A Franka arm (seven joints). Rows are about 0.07 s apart.
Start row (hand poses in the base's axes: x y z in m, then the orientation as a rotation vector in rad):
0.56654 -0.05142 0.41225 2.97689 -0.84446 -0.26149
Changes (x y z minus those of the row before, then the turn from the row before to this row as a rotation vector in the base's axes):
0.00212 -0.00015 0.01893 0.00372 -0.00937 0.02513
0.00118 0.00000 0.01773 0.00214 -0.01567 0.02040
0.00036 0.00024 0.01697 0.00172 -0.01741 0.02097
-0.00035 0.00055 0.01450 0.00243 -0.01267 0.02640
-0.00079 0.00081 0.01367 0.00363 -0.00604 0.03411
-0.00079 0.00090 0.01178 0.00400 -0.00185 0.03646
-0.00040 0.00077 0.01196 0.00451 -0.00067 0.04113
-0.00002 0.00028 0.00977 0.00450 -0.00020 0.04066
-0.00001 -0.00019 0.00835 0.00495 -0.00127 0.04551
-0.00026 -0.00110 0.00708 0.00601 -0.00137 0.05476
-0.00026 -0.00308 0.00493 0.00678 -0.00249 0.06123
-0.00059 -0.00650 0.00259 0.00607 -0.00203 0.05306
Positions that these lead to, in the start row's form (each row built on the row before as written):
0.56866 -0.05157 0.43118 2.99231 -0.80777 -0.24870
0.56984 -0.05157 0.44891 3.00655 -0.77841 -0.22591
0.57020 -0.05133 0.46588 3.02070 -0.74805 -0.20022
0.56985 -0.05078 0.48038 3.03510 -0.70891 -0.18171
0.56906 -0.04997 0.49405 3.05014 -0.65741 -0.17344
0.56827 -0.04907 0.50583 3.06402 -0.60181 -0.17155
0.56787 -0.04830 0.51779 3.07808 -0.53869 -0.17151
0.56785 -0.04802 0.52756 3.09063 -0.47596 -0.17212
0.56784 -0.04821 0.53591 3.10333 -0.40543 -0.17108
0.56758 -0.04931 0.54299 3.11651 -0.32013 -0.16997
0.56732 -0.05239 0.54792 3.12871 -0.22427 -0.16709
0.56673 -0.05889 0.55051 -3.13117 0.14057 0.16439

